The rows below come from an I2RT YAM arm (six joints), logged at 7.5 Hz.
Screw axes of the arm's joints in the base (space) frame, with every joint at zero. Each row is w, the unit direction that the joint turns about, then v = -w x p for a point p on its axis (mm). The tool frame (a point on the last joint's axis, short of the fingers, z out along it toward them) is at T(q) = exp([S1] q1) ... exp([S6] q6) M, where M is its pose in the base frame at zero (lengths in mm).
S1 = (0, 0, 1, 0, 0, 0)
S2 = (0, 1, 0, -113.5, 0, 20)
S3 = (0, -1, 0, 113.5, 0, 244)
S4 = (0, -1, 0, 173.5, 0, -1)
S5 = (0, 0, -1, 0, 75, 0)
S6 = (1, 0, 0, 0, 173.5, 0)
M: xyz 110.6 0 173.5 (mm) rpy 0 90 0 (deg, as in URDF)
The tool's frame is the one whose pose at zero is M.
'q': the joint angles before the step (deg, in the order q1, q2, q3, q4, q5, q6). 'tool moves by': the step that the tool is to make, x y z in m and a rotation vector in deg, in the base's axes. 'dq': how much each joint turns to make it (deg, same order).
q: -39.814 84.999 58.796 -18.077 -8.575 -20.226
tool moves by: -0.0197 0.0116 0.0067 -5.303 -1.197 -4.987
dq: -0.010 -6.474 -5.320 3.252 5.909 0.885
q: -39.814 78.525 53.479 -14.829 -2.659 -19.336
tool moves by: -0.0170 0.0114 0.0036 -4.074 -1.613 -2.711
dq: 0.000 -5.771 -4.751 2.829 3.426 0.014
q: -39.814 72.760 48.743 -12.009 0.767 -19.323
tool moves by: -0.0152 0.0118 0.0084 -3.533 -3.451 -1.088
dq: 0.017 -6.025 -3.684 2.568 1.199 0.190
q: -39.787 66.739 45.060 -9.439 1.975 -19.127
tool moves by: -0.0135 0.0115 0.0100 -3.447 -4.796 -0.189
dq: 0.049 -5.912 -3.138 3.102 0.012 0.481
